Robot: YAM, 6 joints.
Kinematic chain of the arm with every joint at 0, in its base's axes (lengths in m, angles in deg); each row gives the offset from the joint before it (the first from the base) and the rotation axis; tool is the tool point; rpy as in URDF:
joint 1: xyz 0 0 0.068 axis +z
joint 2: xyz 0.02 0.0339 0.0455 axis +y
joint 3: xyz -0.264 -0.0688 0 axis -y
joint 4: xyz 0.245 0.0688 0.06 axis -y
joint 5: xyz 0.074 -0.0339 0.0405 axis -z
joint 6: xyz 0.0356 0 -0.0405 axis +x
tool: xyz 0 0 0 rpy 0 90 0
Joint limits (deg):
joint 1: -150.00..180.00
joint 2: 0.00..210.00
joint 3: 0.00..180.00
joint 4: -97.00..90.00
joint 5: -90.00..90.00
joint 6: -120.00..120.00
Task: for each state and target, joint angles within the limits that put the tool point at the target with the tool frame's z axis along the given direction. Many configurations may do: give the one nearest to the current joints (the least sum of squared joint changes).
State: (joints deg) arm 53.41 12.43 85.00 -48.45 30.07 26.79
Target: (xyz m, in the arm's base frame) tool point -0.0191 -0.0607 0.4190 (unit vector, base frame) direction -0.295 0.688 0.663
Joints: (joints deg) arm 84.24 0.12 51.41 -5.95 -21.26 26.79
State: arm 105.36 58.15 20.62 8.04 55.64 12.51
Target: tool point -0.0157 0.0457 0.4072 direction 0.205 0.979 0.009
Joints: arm 154.73 23.88 56.84 -30.75 76.54 12.51
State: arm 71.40 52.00 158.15 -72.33 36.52 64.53
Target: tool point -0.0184 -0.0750 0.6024 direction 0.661 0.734 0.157
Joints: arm 67.48 60.15 152.76 -83.03 19.23 64.53
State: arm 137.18 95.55 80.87 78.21 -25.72 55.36
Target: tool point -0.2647 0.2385 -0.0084 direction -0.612 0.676 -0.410
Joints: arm 138.56 139.14 43.80 71.00 5.84 55.36
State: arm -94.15 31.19 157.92 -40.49 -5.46 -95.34
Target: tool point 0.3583 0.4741 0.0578 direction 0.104 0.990 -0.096
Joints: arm -128.94 1.77 179.91 8.42 32.77 -95.34
